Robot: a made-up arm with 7 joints.
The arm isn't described. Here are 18 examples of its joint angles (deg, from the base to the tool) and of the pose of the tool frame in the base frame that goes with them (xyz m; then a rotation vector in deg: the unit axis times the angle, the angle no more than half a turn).
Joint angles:
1: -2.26 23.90 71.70 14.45 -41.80 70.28 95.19
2: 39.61 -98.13 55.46 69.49 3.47 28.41 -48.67
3: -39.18 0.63 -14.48 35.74 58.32 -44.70 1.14
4: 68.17 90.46 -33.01 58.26 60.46 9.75 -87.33
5: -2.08 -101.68 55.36 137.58 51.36 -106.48 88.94
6: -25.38 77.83 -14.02 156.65 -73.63 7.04 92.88
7: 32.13 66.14 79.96 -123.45 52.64 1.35 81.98
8: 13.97 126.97 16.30 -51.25 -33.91 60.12 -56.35
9: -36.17 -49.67 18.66 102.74 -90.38 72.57 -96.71
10: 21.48 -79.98 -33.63 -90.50 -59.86 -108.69 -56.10
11: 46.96 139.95 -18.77 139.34 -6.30 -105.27 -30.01
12: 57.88 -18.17 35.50 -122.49 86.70 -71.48 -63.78
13: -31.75 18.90 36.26 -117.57 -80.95 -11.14 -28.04
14: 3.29 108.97 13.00 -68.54 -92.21 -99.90 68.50
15: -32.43 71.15 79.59 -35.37 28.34 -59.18 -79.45
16: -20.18 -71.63 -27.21 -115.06 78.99 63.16 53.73
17: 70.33 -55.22 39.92 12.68 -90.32 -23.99 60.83
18: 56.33 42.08 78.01 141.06 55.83 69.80 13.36
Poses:
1: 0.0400 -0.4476 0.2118 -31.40 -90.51 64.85
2: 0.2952 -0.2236 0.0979 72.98 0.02 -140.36
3: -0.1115 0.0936 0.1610 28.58 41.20 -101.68
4: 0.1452 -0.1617 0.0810 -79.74 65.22 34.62
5: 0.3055 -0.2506 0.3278 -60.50 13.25 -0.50
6: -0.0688 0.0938 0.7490 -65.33 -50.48 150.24
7: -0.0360 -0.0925 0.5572 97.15 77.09 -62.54
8: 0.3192 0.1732 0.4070 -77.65 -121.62 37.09
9: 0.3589 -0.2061 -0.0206 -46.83 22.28 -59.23
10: 0.1208 -0.2652 0.5565 34.63 56.39 -40.04
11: -0.0883 -0.3897 0.3902 -30.10 -148.84 57.79
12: -0.0079 -0.0611 0.5450 -52.03 -72.83 -102.96
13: 0.3853 -0.1177 0.3832 -122.68 104.21 62.47
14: 0.3119 0.1265 0.4414 4.44 15.11 66.38
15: 0.1660 -0.3320 0.3002 -33.68 63.84 -21.35
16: 0.0111 -0.0940 0.4264 140.05 8.86 -23.11
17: 0.2798 -0.3203 0.2387 36.97 -128.70 -31.02
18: 0.2618 0.1886 0.4312 35.96 -24.68 -35.75
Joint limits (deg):
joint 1: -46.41..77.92
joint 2: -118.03..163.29
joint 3: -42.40..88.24
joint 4: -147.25..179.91
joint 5: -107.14..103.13
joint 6: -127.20..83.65
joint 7: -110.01..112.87
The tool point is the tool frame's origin. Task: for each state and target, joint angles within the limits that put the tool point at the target. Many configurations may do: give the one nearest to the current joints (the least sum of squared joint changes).
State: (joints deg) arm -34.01 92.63 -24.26 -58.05 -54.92 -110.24 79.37
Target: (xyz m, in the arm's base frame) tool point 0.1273 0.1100 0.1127
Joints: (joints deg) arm -38.80 78.30 -13.47 -28.59 -74.25 -101.44 62.85
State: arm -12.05 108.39 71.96 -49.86 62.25 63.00 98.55
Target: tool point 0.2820 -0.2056 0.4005
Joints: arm -11.35 124.70 49.10 -97.81 62.30 70.00 59.29
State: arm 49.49 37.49 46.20 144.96 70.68 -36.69 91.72
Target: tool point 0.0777 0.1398 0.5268
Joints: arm 36.83 40.84 53.20 159.35 77.14 -50.28 82.50
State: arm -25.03 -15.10 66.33 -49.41 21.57 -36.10 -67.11
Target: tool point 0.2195 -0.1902 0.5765
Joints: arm -22.13 8.42 61.86 -89.30 -7.57 -13.18 -79.12
